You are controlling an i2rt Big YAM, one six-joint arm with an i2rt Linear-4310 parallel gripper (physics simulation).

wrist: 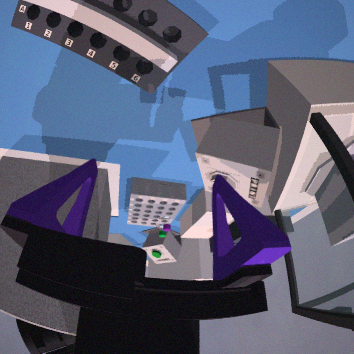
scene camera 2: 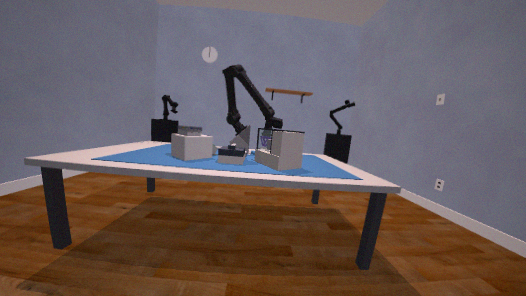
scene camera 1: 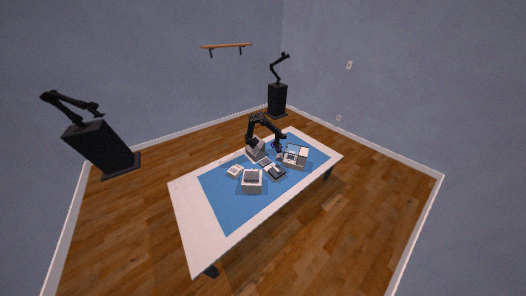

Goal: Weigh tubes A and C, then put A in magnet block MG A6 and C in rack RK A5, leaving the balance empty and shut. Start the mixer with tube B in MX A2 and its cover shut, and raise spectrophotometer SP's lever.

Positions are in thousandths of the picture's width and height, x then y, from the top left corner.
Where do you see a spectrophotometer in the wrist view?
At 555, 626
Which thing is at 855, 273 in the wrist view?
A balance.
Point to a mixer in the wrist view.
549, 742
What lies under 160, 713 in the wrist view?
My gripper.
